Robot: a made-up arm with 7 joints. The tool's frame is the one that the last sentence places.
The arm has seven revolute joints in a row. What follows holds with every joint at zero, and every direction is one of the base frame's. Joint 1 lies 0.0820 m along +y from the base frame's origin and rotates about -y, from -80.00 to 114.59 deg. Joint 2 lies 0.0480 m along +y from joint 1 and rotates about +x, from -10.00 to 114.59 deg. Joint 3 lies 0.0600 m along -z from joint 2 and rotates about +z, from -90.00 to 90.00 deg. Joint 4 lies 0.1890 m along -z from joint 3 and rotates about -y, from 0.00 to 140.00 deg. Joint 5 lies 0.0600 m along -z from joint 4 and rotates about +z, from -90.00 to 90.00 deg. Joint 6 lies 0.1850 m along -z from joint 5 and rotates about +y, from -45.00 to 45.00 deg. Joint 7 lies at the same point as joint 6 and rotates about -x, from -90.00 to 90.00 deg. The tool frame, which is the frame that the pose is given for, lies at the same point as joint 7; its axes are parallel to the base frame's.
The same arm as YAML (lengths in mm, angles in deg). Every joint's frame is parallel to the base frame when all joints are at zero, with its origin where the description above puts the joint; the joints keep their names.
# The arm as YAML. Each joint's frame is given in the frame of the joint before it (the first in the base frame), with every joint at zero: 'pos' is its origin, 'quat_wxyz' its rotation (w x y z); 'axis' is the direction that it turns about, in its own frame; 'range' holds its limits. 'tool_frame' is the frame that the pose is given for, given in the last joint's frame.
length_unit: mm
angle_unit: deg
joints:
  - joint: joint 1
    pos: [0.0, 82.0, 0.0]
    quat_wxyz: [1.0, 0.0, 0.0, 0.0]
    axis: [0.0, -1.0, 0.0]
    range: [-80.0, 114.59]
  - joint: joint 2
    pos: [0.0, 48.0, 0.0]
    quat_wxyz: [1.0, 0.0, 0.0, 0.0]
    axis: [1.0, 0.0, 0.0]
    range: [-10.0, 114.59]
  - joint: joint 3
    pos: [0.0, 0.0, -60.0]
    quat_wxyz: [1.0, 0.0, 0.0, 0.0]
    axis: [0.0, 0.0, 1.0]
    range: [-90.0, 90.0]
  - joint: joint 4
    pos: [0.0, 0.0, -189.0]
    quat_wxyz: [1.0, 0.0, 0.0, 0.0]
    axis: [0.0, -1.0, 0.0]
    range: [0.0, 140.0]
  - joint: joint 5
    pos: [0.0, 0.0, -60.0]
    quat_wxyz: [1.0, 0.0, 0.0, 0.0]
    axis: [0.0, 0.0, 1.0]
    range: [-90.0, 90.0]
  - joint: joint 6
    pos: [0.0, 0.0, -185.0]
    quat_wxyz: [1.0, 0.0, 0.0, 0.0]
    axis: [0.0, 1.0, 0.0]
    range: [-45.0, 45.0]
  - joint: joint 7
    pos: [0.0, 0.0, 0.0]
    quat_wxyz: [1.0, 0.0, 0.0, 0.0]
    axis: [-1.0, 0.0, 0.0]
    range: [-90.0, 90.0]
tool_frame:
  pos: [0.0, 0.0, 0.0]
  quat_wxyz: [1.0, 0.0, 0.0, 0.0]

